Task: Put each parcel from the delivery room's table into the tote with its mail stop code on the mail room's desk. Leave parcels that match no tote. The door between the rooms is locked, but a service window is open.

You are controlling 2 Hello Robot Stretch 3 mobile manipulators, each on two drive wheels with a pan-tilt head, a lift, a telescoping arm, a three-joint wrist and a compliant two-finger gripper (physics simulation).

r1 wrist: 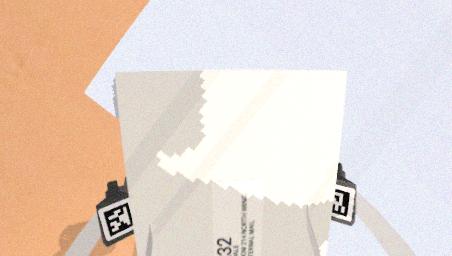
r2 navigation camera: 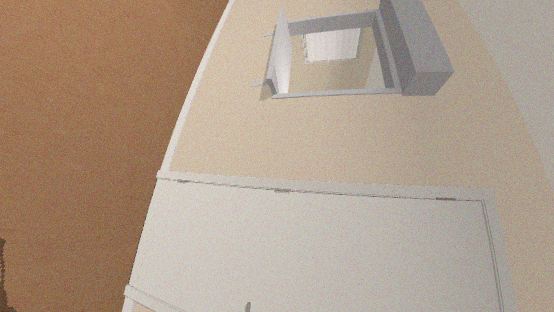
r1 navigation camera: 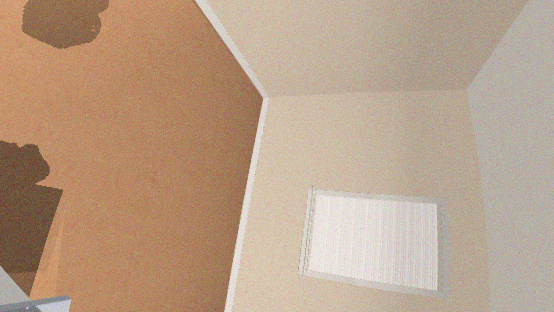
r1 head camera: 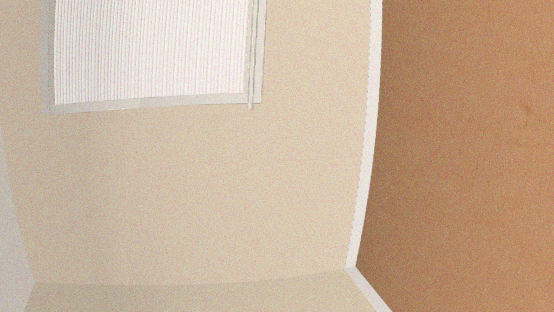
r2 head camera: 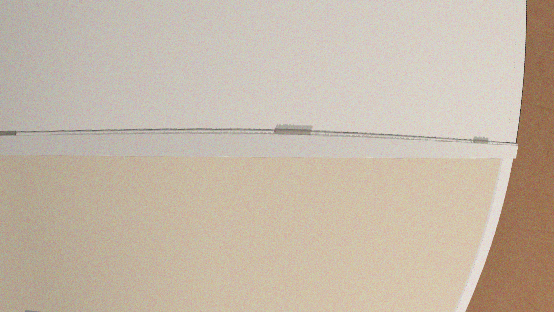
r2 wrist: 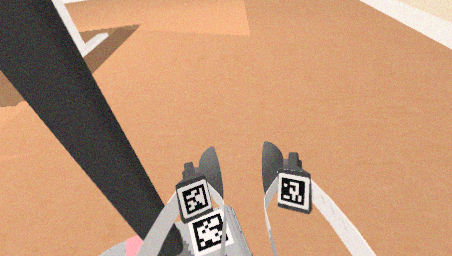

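In the r1 wrist view, a pale grey-white box parcel (r1 wrist: pixel 270 125) fills the middle. Its label shows "32", "NORTH WING" and "INTERNAL MAIL"; the label's left part is cut off. The r1 gripper (r1 wrist: pixel 231 200) is shut on this parcel, one finger at each side, over a corner of the light blue table top (r1 wrist: pixel 400 100). The r2 gripper (r2 wrist: pixel 241 167) is open, with bare floor seen between its fingertips. The service window (r2 navigation camera: pixel 332 20) stands open in the r2 navigation view, beside the closed white door (r2 head camera: pixel 250 65) (r2 navigation camera: pixel 320 240). The totes do not show.
A window with a white blind (r1 head camera: pixel 150 50) (r1 navigation camera: pixel 372 240) is in the wall near r1. A grey box-shaped housing (r2 navigation camera: pixel 420 55) adjoins the service window. A black post (r2 wrist: pixel 75 100) crosses the left of the r2 wrist view, near a white foot (r2 wrist: pixel 95 44) on the floor.
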